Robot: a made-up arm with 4 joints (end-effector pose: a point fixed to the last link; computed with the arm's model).
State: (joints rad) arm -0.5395 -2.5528 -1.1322 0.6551
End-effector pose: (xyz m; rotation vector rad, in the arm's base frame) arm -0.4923 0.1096 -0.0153 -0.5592 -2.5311 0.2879
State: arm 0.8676 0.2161 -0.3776 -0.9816
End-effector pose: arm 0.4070 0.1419 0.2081 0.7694 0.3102 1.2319
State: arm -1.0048 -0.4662 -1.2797 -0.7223
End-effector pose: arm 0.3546 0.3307 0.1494 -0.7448 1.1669 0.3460
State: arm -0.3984 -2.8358 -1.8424 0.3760
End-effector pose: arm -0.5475 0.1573 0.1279 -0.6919 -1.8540 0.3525
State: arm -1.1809 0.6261 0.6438 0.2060
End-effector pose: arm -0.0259 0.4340 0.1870 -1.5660 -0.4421 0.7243
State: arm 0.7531 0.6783 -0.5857 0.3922
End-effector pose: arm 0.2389 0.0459 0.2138 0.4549 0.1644 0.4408
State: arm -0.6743 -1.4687 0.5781 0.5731
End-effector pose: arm -0.2773 0.1264 0.0026 0.4796 3.0450 -0.4481
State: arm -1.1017 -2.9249 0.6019 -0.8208
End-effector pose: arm -0.3982 -0.1016 -0.1235 0.7369 2.4081 -0.7898
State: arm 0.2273 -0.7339 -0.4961 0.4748
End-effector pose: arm -0.2649 0.0947 0.4143 -0.2551 -1.1867 -0.1304
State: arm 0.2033 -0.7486 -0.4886 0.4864
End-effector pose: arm -0.2730 0.1049 0.4100 -0.2798 -1.2165 -0.1319
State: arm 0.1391 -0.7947 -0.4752 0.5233
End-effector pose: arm -0.2952 0.1316 0.3947 -0.3433 -1.3020 -0.1372
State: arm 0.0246 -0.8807 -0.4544 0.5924
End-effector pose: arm -0.3303 0.1740 0.3577 -0.4463 -1.4631 -0.1371
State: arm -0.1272 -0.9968 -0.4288 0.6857
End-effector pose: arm -0.3648 0.2158 0.2948 -0.5584 -1.6875 -0.1134
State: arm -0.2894 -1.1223 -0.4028 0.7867
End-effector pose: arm -0.3850 0.2385 0.2179 -0.6400 -1.9368 -0.0561
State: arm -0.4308 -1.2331 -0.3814 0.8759
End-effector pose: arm -0.3884 0.2390 0.1499 -0.6717 -2.1582 0.0214
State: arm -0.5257 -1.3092 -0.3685 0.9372
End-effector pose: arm -0.3833 0.2301 0.1068 -0.6682 -2.3071 0.0875
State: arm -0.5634 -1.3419 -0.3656 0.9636
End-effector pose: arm -0.3798 0.2245 0.0901 -0.6596 -2.3674 0.1158
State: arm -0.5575 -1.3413 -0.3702 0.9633
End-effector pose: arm -0.3804 0.2251 0.0914 -0.6589 -2.3618 0.1089
